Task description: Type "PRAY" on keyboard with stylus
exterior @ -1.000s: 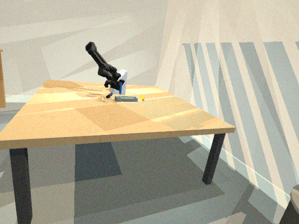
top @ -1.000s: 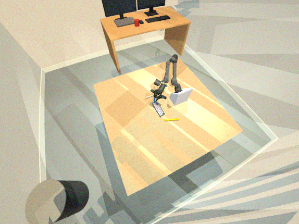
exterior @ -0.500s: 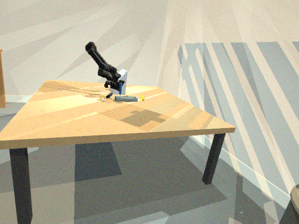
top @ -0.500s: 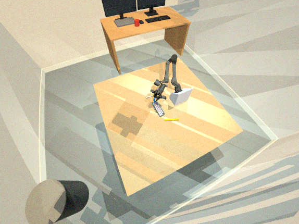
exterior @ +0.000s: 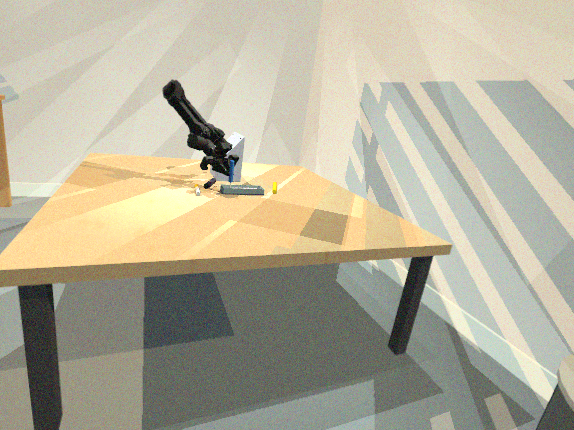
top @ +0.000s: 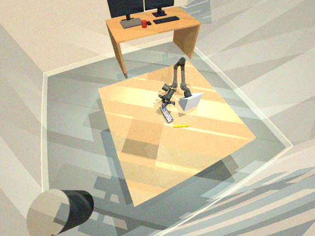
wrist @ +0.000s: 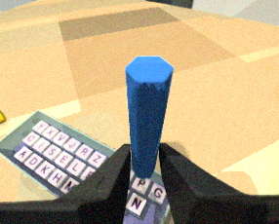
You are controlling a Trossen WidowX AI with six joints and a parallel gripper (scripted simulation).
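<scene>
Right now my gripper tip is 12 cm past the dark marker, 7 cm above it and 6 cm to the left of it. The rest, counted from my gripper tip: yellow cylinder: 24 cm to the left, 8 cm behind, 7 cm below; small white pen: 13 cm to the right, 7 cm below, 4 cm behind; blue stylus: 2 cm below.
</scene>
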